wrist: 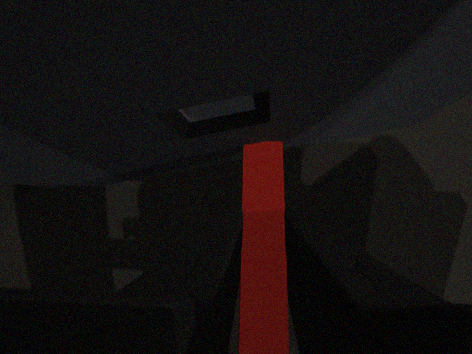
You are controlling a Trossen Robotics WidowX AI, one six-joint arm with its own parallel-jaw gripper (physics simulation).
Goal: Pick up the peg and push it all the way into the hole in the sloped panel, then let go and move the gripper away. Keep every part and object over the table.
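Frame: origin at the arm's base, x right, y ahead, z up, level; centimetres.
Seen in the pictures: gripper, fingertip midpoint: (260, 217).
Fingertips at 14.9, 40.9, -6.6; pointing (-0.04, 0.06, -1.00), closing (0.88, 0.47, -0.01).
Offsets run from my fingertips to a thing's middle, as dx, dy, dz. "spot": to the spot under its first point. Level surfaces: height alone.
The view is very dark. A red, square-sided peg @(+0.5, -1.0, +1.5) (263, 200) runs up from the bottom edge, a little right of the middle, with its far end pointing towards the panel. My gripper (260, 217) is shut on the peg; its dark fingers lie on both sides of it and are hard to make out. The dark sloped panel @(spot: -4.1, +2.8, +4.9) (125, 70) fills the upper part of the view. Its slanted, four-sided hole @(spot: -2.7, +2.4, +1.3) (220, 111) shows just above and to the left of the peg's far end. The peg's tip is outside the hole; the gap between them is hard to judge.
Below the panel's lower edge, dim brownish patches of the table surface @(dz -3.5) (417, 165) show at the right, with dark shadow shapes across them. Paler bluish stretches show at the far left and upper right, too dim to identify.
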